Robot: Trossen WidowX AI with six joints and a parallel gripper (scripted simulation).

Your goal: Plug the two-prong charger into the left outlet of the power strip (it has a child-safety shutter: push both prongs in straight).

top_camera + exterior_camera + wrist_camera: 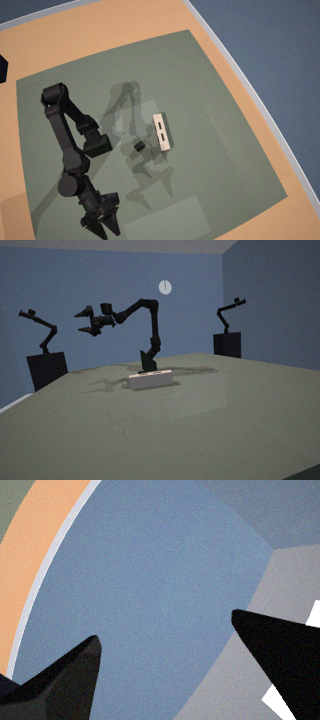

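My gripper tip is now 170 mm short of the charger, 350 mm to the right of it and 330 mm above it.
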